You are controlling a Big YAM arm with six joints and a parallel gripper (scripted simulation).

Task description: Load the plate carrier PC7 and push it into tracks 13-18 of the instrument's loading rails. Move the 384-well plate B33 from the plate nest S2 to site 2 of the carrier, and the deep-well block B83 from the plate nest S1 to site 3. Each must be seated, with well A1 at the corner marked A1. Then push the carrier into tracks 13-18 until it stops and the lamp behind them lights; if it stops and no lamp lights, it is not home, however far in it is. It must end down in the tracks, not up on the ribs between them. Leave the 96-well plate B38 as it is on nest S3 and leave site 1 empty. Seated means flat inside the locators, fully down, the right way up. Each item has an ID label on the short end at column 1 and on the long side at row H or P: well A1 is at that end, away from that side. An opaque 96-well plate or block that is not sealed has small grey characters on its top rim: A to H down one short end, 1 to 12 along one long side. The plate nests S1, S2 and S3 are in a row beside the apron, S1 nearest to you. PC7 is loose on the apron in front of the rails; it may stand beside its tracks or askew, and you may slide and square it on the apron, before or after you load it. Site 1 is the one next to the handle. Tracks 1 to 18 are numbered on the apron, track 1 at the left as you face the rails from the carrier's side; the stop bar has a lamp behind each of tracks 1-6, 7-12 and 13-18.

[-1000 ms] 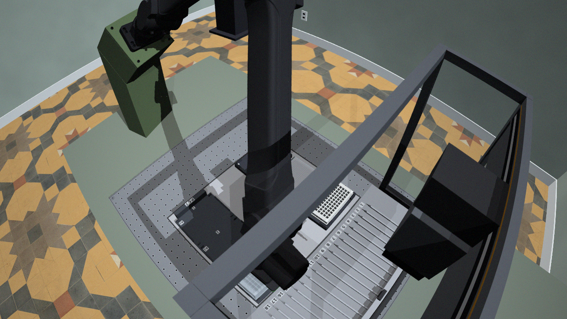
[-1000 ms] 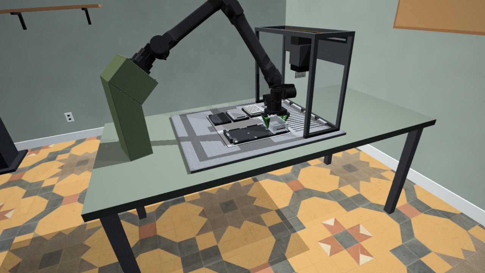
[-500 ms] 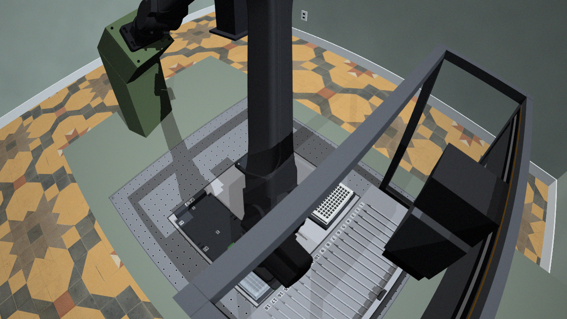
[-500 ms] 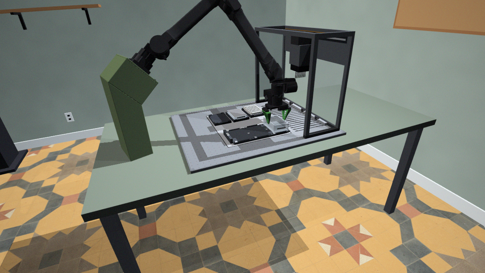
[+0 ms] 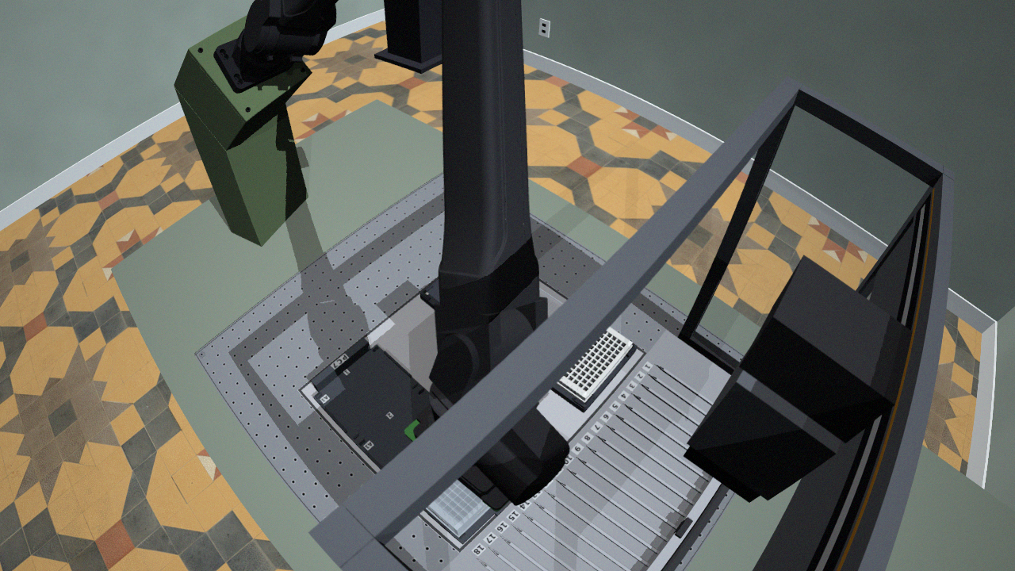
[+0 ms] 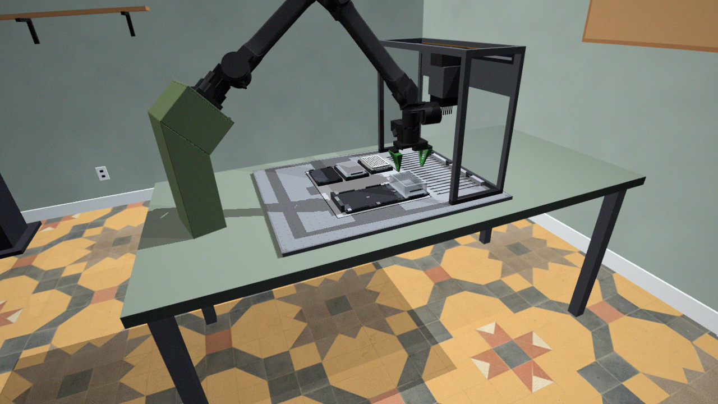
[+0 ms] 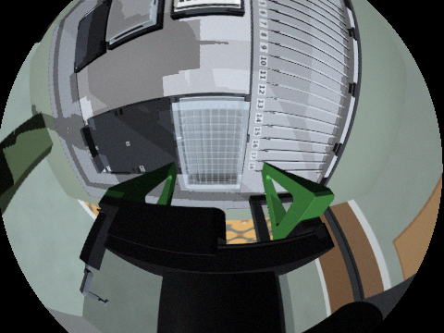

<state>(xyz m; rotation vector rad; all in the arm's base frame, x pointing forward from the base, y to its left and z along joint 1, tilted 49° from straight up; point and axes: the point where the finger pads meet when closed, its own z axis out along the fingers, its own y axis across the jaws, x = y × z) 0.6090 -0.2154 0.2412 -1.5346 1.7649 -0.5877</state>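
My gripper is now 120 mm past the 384-well plate B33, 260 mm to the right of it and 80 mm above it. Round my hand: dark plate carrier PC7 (110 mm behind, 10 mm to the left, 80 mm below); clear deep-well block B83 (10 mm behind, 70 mm below); white 96-well plate B38 (260 mm to the left, 70 mm below).
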